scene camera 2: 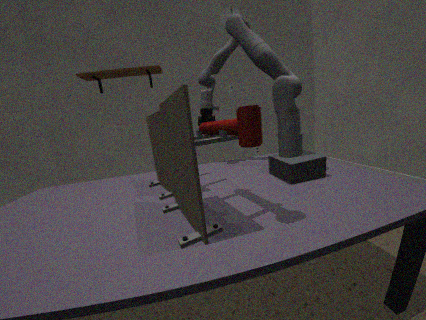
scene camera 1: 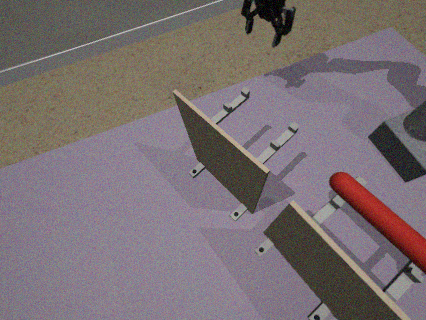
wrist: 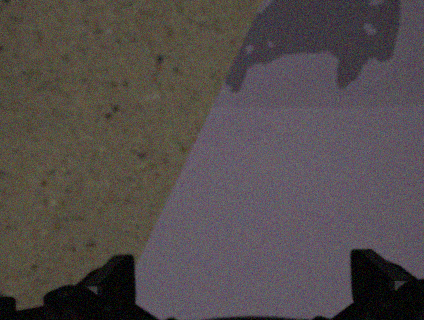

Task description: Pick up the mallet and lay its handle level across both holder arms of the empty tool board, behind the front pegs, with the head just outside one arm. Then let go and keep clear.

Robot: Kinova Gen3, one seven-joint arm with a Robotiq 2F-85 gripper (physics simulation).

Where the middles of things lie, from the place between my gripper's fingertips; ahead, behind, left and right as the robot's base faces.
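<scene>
There is the red mallet [scene camera 1: 390, 225], and it sits 580 mm to the left of my hand, 80 mm ahead of it and 40 mm above it.
</scene>
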